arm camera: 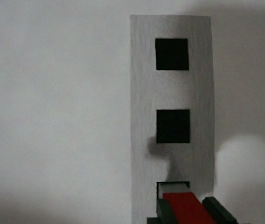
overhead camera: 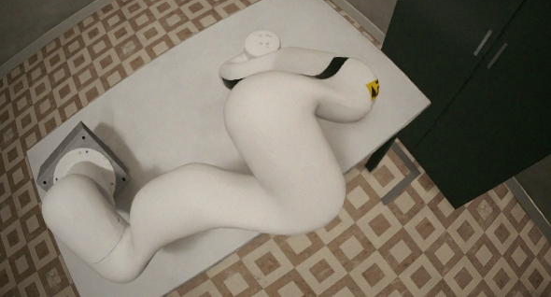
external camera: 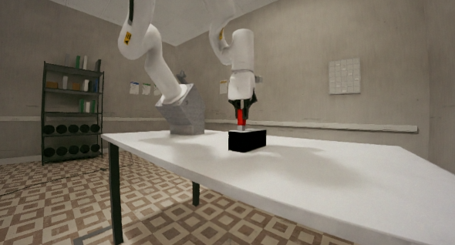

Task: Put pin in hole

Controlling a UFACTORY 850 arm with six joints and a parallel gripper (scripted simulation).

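The pin lies 1 cm below my hand. The rest, counted from my hand: black block (10 cm below, 6 cm to the left, 1 cm ahead).
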